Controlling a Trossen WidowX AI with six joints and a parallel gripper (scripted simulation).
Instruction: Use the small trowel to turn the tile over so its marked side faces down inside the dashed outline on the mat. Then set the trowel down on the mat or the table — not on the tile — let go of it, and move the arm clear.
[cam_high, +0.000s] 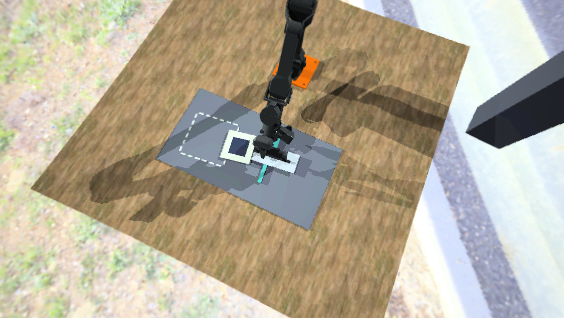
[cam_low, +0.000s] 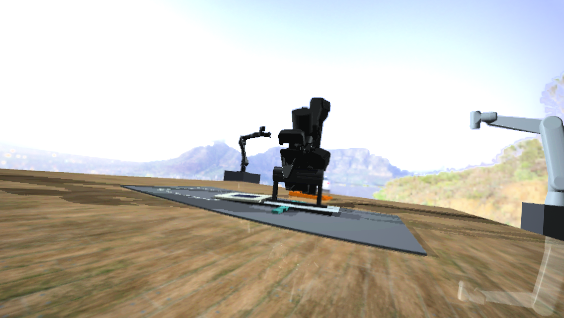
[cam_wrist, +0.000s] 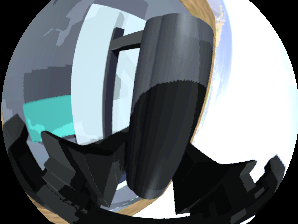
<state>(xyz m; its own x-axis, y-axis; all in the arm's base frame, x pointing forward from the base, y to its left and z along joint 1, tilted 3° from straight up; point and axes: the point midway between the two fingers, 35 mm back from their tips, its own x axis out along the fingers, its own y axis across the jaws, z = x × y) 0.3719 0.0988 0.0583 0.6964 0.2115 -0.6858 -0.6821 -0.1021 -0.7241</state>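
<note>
Right now the teal flat tool is 5 cm below my gripper tip and 4 cm behind it. The rest, counted from my gripper tip: trowel 2 cm behind, 1 cm to the right, 1 cm below; grey mat 7 cm below, 6 cm to the right; tile 11 cm to the right, 5 cm below.
</note>
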